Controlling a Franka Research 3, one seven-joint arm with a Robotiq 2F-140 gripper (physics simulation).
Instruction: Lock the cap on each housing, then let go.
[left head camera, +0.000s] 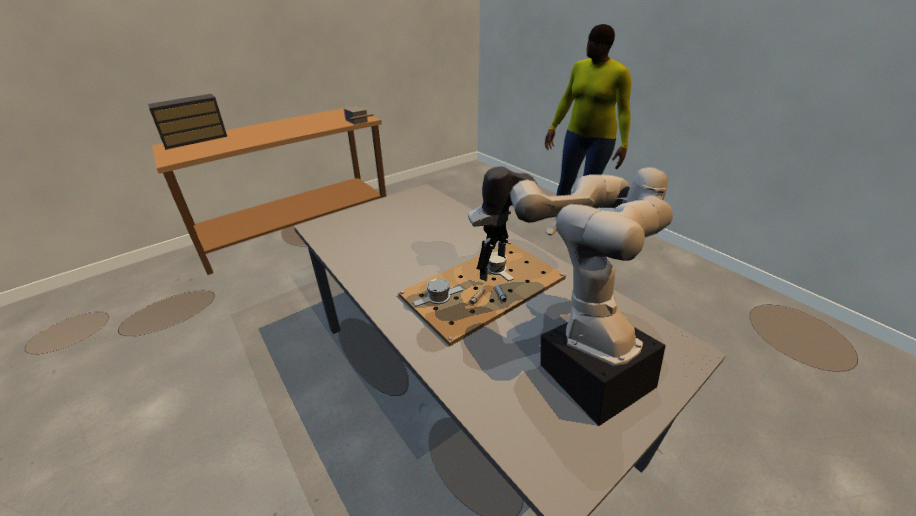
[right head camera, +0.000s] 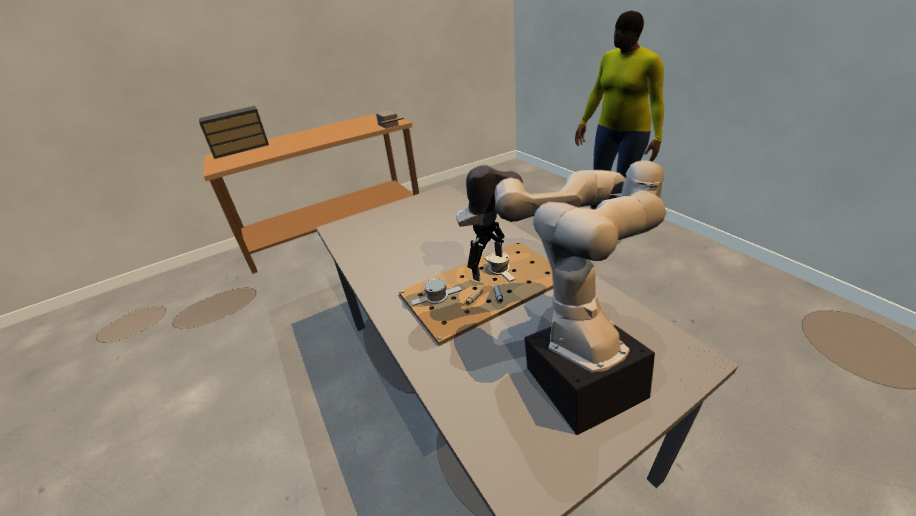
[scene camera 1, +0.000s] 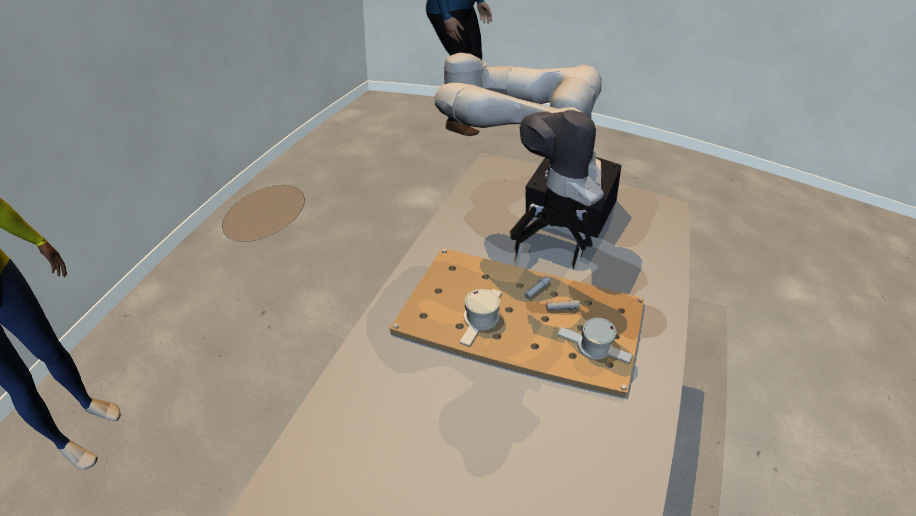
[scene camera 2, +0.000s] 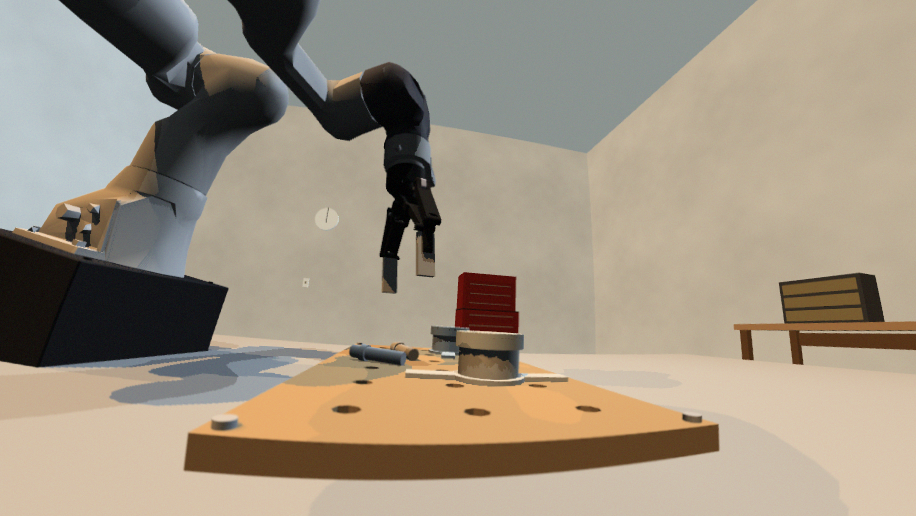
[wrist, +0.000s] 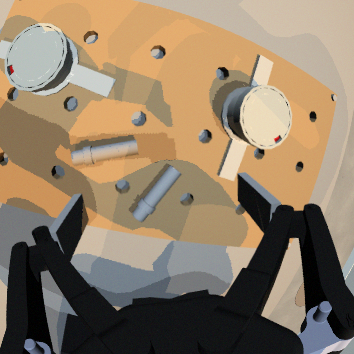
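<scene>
A round housing with a cream cap (left head camera: 497, 259) (right head camera: 498, 257) (scene camera 1: 482, 301) (scene camera 2: 489, 339) (wrist: 265, 116) and a housing with a pale grey-blue cap (left head camera: 438, 284) (right head camera: 435, 285) (scene camera 1: 599, 330) (scene camera 2: 442, 330) (wrist: 36, 57) stand on an orange perforated board (left head camera: 451, 332) (scene camera 1: 512, 362) (scene camera 2: 448, 458). Both caps sit level on top and have a small red mark near the rim in the wrist view; whether they are locked cannot be told. My gripper (left head camera: 492, 266) (right head camera: 487, 266) (scene camera 1: 546, 263) (scene camera 2: 407, 283) (wrist: 160, 197) is open and empty. It hangs above the board's robot-side edge, apart from both caps.
Two grey pegs (scene camera 1: 537, 287) (scene camera 1: 562, 306) (wrist: 156, 194) (wrist: 104, 151) lie on the board between the housings and the robot side. The arm's black base (left head camera: 601, 378) (right head camera: 589, 391) stands on the table (left head camera: 448, 224). A person (left head camera: 597, 102) stands beyond the table.
</scene>
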